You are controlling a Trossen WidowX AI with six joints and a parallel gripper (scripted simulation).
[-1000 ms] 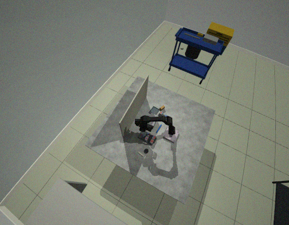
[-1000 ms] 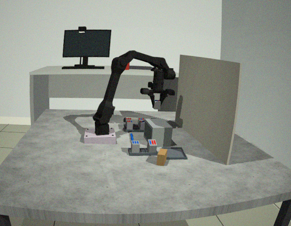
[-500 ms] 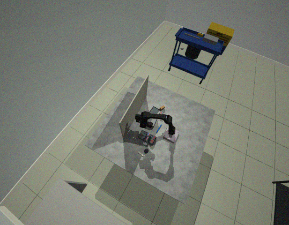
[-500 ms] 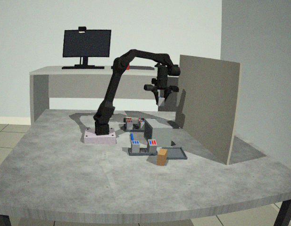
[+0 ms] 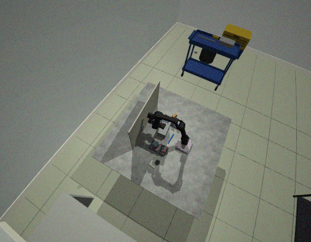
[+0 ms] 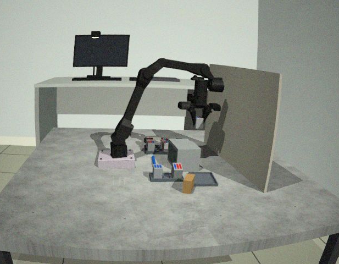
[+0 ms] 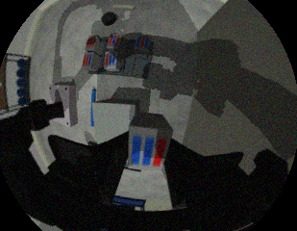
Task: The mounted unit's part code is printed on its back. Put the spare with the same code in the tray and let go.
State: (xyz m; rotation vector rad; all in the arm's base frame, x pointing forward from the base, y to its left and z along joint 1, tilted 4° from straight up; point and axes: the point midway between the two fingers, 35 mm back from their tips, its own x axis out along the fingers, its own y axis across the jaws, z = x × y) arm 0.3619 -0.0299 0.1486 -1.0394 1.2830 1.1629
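The dark flat tray is 70 mm behind my gripper tip, 220 mm to the right of it and 160 mm below it. The rest, counted from my gripper tip: tall beige panel: 150 mm ahead, 70 mm to the right, 60 mm above; grey mounted unit: 80 mm behind, 40 mm to the right, 120 mm below; grey spare block: 20 mm above.
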